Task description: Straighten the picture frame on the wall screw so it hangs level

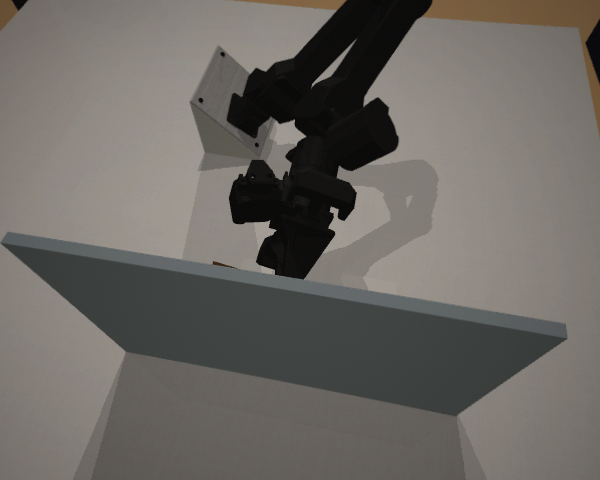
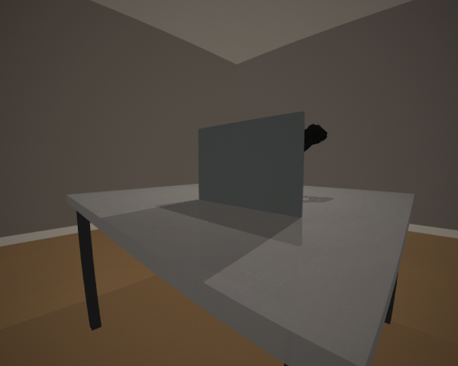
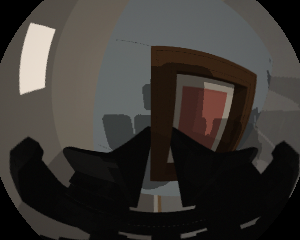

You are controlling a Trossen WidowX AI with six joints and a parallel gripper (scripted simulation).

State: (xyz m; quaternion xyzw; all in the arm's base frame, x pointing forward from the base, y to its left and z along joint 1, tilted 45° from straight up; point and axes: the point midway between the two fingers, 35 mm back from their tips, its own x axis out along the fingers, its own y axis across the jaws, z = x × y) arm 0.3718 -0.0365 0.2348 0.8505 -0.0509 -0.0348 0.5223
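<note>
The picture frame lies 5 cm below my gripper tip and 1 cm to the right of it. Round my gripper tip: wall panel 6 cm below, 2 cm ahead, 1 cm to the right.
</note>
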